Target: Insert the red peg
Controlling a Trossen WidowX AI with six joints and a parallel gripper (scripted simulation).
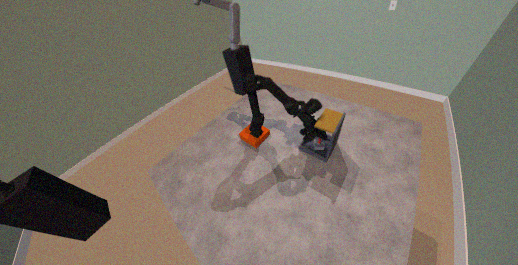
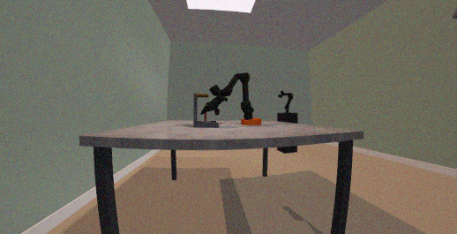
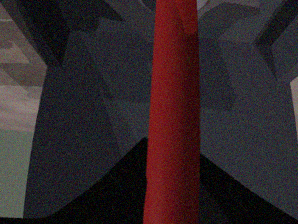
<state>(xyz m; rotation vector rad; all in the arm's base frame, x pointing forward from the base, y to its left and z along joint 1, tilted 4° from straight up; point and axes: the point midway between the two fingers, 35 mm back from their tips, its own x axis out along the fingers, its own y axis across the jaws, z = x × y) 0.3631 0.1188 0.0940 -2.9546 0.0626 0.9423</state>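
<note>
My gripper tip is now 14 cm below the yellow roof, 1 cm to the right of it and 1 cm past it. The rest, counted from my gripper tip: red peg: 3 cm behind, 1 cm below.
</note>
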